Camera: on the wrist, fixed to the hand. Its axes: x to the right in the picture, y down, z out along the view.
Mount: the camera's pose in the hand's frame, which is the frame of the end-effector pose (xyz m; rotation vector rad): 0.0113 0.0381 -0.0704 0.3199 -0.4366 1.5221
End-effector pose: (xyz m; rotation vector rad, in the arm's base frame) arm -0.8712 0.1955 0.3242 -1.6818 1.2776 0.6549
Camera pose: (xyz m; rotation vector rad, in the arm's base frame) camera -0.9106 0.1256 0.3343 -0.0059 2.0161 1.4328
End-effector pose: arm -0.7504 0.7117 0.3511 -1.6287 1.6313 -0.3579
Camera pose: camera -0.8245 0.6835 0.3671 0.0535 1.8293 0.4753
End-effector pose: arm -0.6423 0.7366 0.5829 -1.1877 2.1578 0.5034
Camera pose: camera -0.7027 0.7082 0.6284 0.8641 2.2142 0.8272
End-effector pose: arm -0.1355 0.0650 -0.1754 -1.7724 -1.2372 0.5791
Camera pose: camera -0.0578 0.0431 -0.1709 -2.0798 0.2573 1.9230
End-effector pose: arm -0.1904 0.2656 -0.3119 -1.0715 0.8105 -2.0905
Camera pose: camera -0.2454 0.2501 -0.3691 -0.3772 0.6543 -0.6145
